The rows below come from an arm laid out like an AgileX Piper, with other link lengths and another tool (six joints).
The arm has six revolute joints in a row. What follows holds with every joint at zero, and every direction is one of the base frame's. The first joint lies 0.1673 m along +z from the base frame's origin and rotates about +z. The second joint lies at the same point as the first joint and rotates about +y. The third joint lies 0.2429 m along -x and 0.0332 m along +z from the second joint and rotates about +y. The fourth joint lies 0.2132 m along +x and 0.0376 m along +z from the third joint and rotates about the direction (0.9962, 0, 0.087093). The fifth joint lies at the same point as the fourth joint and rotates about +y. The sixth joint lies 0.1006 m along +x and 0.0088 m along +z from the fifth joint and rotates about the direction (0.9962, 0, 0.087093). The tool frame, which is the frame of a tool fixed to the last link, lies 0.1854 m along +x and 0.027 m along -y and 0.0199 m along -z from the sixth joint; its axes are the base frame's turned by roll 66.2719, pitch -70.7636 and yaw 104.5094 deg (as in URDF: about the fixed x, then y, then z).
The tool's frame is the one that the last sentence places.
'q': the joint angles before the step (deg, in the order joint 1, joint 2, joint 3, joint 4, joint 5, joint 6). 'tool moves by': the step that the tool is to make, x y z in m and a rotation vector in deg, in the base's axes. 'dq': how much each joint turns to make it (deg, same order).
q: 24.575, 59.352, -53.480, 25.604, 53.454, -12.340
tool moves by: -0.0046, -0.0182, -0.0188, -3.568, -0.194, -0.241
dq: -0.002, -1.779, 4.058, -3.262, -1.032, -0.087
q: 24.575, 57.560, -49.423, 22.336, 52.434, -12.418
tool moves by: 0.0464, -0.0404, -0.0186, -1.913, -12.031, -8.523
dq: -2.766, -5.228, 13.900, -5.621, -20.058, -0.192
